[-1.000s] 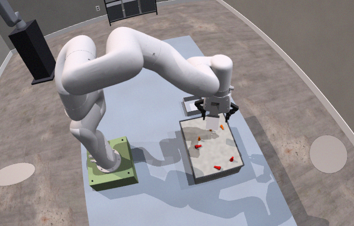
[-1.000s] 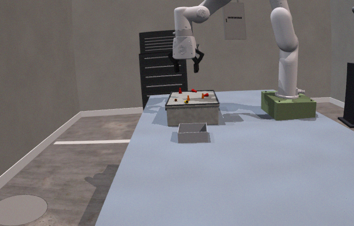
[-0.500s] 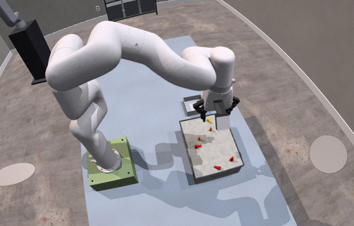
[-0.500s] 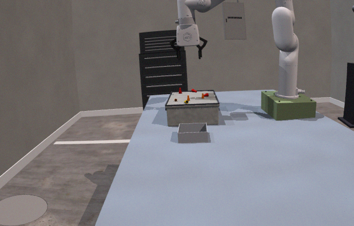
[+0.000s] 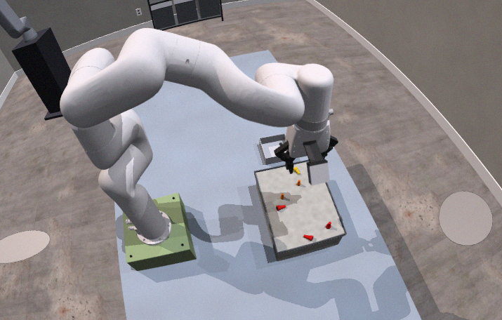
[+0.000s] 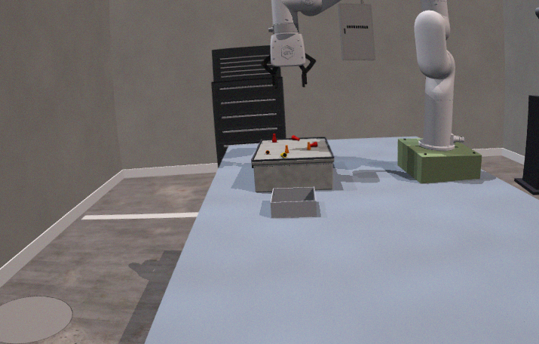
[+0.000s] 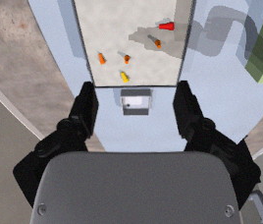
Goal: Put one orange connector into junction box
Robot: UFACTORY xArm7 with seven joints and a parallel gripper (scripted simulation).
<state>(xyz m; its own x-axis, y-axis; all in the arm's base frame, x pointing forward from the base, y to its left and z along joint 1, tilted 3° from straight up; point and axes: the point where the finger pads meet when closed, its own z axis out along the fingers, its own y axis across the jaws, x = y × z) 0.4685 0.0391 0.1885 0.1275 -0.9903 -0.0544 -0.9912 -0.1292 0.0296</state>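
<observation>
The yellow connector is 1 cm ahead of my hand, 12 cm to the left of it and 19 cm below it. The rest, counted from my hand: tool case: 22 cm below.
</observation>
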